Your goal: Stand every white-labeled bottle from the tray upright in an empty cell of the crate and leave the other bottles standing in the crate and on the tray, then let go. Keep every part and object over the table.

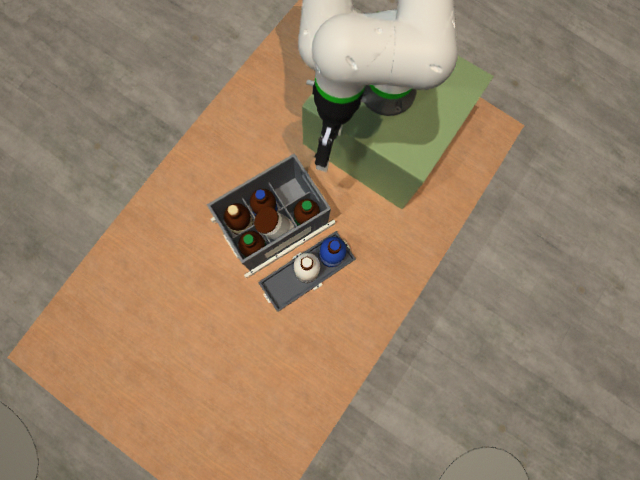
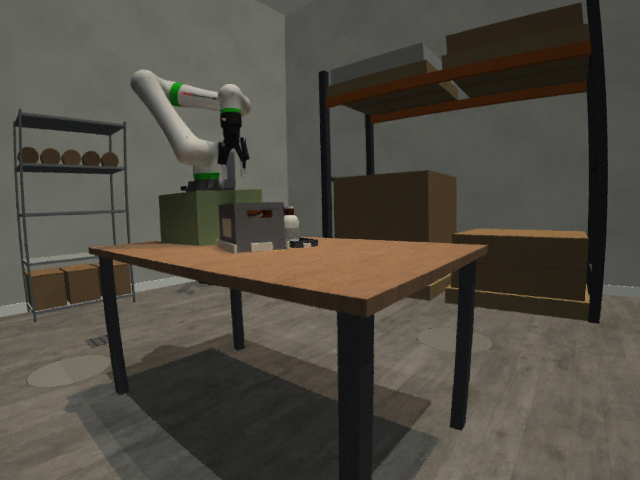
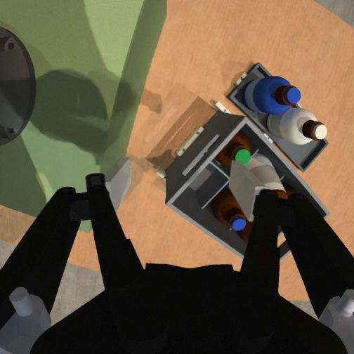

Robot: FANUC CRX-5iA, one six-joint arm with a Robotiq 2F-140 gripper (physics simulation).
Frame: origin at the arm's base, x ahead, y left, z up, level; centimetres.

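Seen in the pictures: gripper, between the fingertips: (image 2: 234, 177); arm's base, origin of its link: (image 1: 387, 91) (image 2: 207, 191).
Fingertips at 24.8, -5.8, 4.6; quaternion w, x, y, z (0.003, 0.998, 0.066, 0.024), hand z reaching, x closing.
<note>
Offsets run from my fingertips to a thing's top centre, as dx, dy, dz. "spot": to the spot under its first point. Level surfaces: height alone.
The grey crate @[+18.7, -3.5, -11.8] (image 1: 251, 181) (image 2: 258, 229) (image 3: 179, 177) holds upright brown bottles: cream-capped @[+21.4, -17.2, -13.0] (image 1: 237, 218), blue-capped @[+14.2, -12.8, -13.0] (image 1: 264, 202) (image 3: 226, 206), green-capped @[+26.5, -9.7, -13.0] (image 1: 251, 243), another green-capped @[+11.2, -0.2, -13.0] (image 1: 306, 212) (image 3: 231, 149). A white-labeled bottle @[+18.7, -4.7, -12.6] (image 1: 275, 225) (image 3: 265, 172) sits in the middle cell of the tray-side row, upside down and tilted, brown base up. The corner cell @[spot: +5.1, -7.9, -28.6] (image 1: 293, 191) on the green block's side is empty. The tray @[spot: +33.2, +3.3, -28.9] (image 1: 283, 289) (image 3: 306, 151) holds an upright white-labeled bottle @[+25.0, +6.8, -13.3] (image 1: 306, 269) (image 2: 291, 223) (image 3: 289, 125) and a blue-labeled bottle @[+17.6, +11.4, -13.3] (image 1: 332, 252) (image 3: 272, 95). My gripper (image 1: 321, 166) (image 2: 234, 169) (image 3: 180, 171) is open and empty, high beside the crate.
The green block (image 1: 413, 144) (image 2: 180, 219) (image 3: 115, 40) under the arm's base stands close beside the gripper and crate. The tray lies along the crate's long side on the wooden table @[dz -29.3] (image 1: 170, 330) (image 2: 310, 263). Racks stand behind the table.
</note>
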